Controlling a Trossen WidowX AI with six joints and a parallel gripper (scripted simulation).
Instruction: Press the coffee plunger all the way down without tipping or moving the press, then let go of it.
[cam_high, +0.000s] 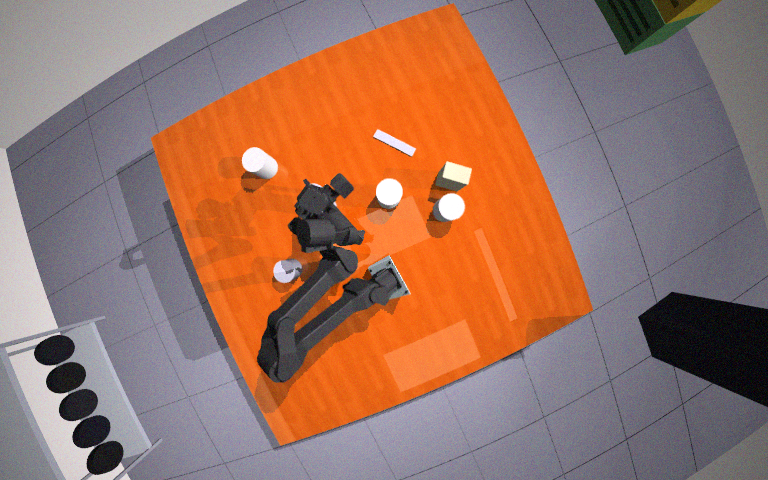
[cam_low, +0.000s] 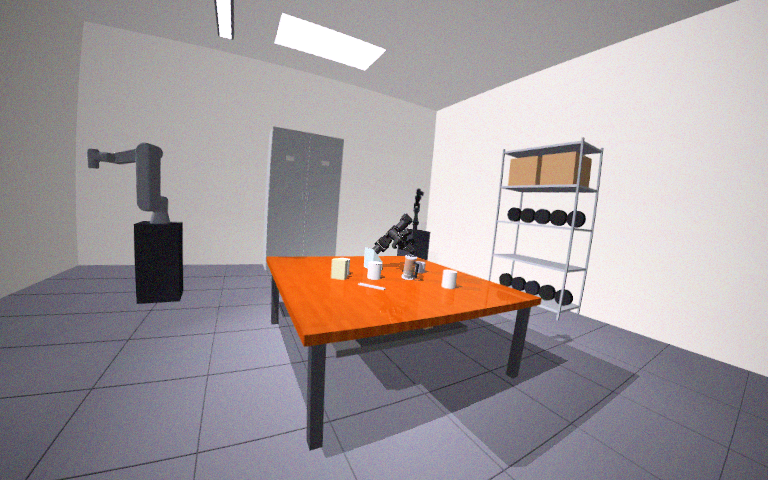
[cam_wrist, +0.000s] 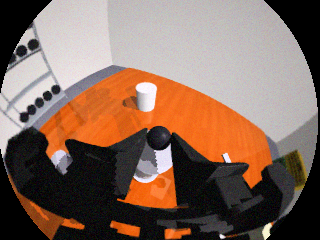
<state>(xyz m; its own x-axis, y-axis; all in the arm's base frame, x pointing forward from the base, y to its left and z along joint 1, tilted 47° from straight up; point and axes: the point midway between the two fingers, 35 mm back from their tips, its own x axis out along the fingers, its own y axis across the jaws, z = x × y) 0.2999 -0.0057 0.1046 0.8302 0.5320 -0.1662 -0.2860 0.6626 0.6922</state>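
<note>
Right now the coffee press is 9 cm below my gripper tip. Also, from my gripper tip: flat white strip (31 cm to the right, 17 cm below, 6 cm ahead); then cream box (41 cm to the right, 14 cm behind, 12 cm below).
</note>
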